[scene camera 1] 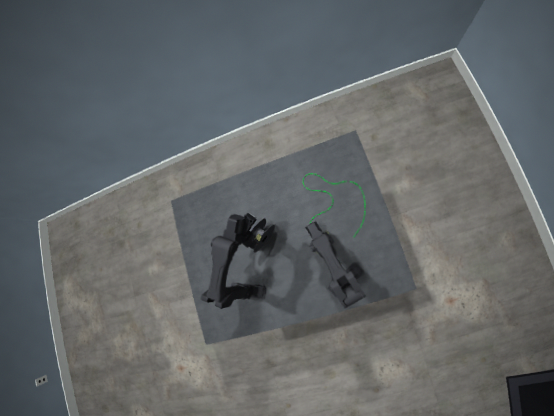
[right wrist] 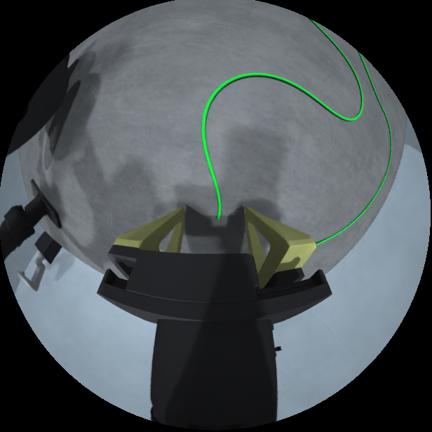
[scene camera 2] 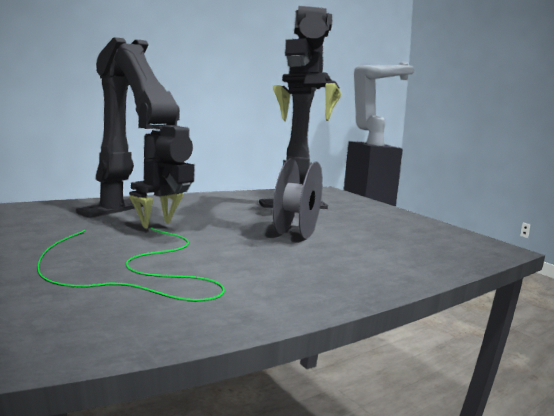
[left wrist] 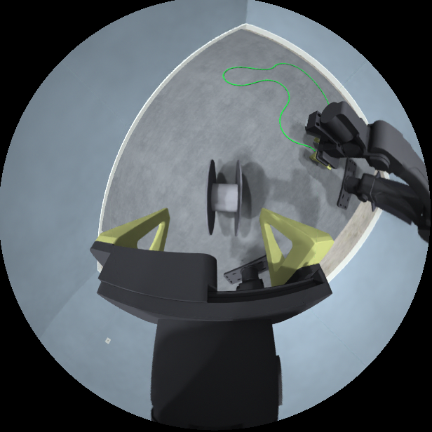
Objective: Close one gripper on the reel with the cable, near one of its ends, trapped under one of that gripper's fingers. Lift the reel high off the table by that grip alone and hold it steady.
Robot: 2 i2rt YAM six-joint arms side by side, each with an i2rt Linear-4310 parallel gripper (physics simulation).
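Places are measured from the left arm's base along level axes (x ahead, y left, z up), in metres.
Pixels of known places: left gripper, between the fingertips: (scene camera 1: 251,229) (scene camera 2: 305,120); right gripper, between the fingertips: (scene camera 2: 156,225); left arm's base, origin of its link: (scene camera 1: 248,290); right arm's base, origin of its link: (scene camera 2: 111,209).
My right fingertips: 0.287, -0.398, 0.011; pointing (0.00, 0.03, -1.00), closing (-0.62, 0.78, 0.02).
Ahead of a thing's pixels: the offset from my right fingertips to its top centre, as dx, dy, dz. "spot": to the spot under its first point. Level surfaces: height alone.
The green cable (scene camera 1: 365,205) (scene camera 2: 188,243) (left wrist: 289,96) (right wrist: 203,130) lies in curves on the table. My right gripper (scene camera 2: 157,226) (right wrist: 214,212) is partly open, pointing down with its fingertips close to the table. In the right wrist view one cable end shows between the fingertips, with a gap on each side. The grey reel {+0.022, +0.320, +0.164} (scene camera 2: 291,197) (left wrist: 225,197) (right wrist: 35,100) stands on its two flanges' rims, with its hub level. My left gripper (scene camera 2: 306,120) (left wrist: 214,212) is wide open and empty, pointing down high above the reel. In scene camera 1 the left arm partly covers the reel.
The grey table {dz -0.011} (scene camera 1: 300,155) (scene camera 2: 350,280) carries both arm bases. The cable's other end {spot: +0.038, -0.167, -0.011} (scene camera 1: 354,236) (scene camera 2: 84,231) lies beside the right arm. A white arm (scene camera 2: 366,100) on a dark pedestal (scene camera 2: 372,172) stands behind the table.
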